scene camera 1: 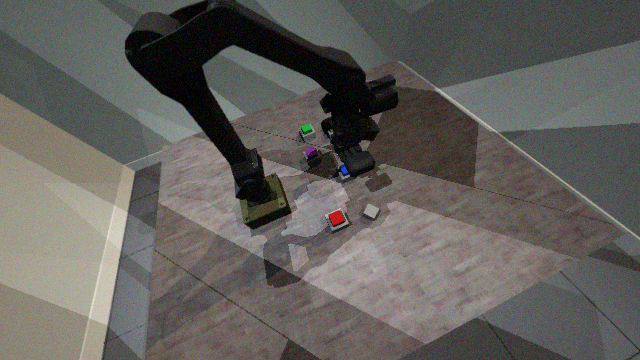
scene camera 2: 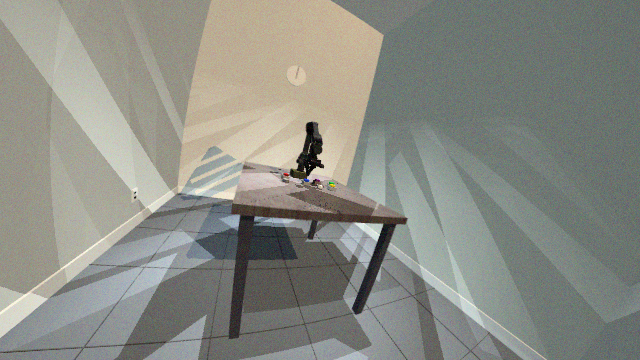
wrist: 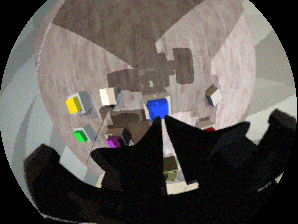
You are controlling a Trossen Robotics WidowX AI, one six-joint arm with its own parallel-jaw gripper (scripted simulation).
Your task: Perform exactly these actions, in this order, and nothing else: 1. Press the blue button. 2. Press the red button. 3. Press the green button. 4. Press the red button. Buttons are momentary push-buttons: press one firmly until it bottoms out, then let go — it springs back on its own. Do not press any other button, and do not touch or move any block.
Labels:
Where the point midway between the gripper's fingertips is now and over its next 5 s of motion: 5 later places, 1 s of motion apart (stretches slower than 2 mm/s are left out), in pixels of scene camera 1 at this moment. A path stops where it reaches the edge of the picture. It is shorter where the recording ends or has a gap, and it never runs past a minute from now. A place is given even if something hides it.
My gripper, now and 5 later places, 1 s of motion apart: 346,162; 347,168; 346,154; 336,214; 337,218; 335,201

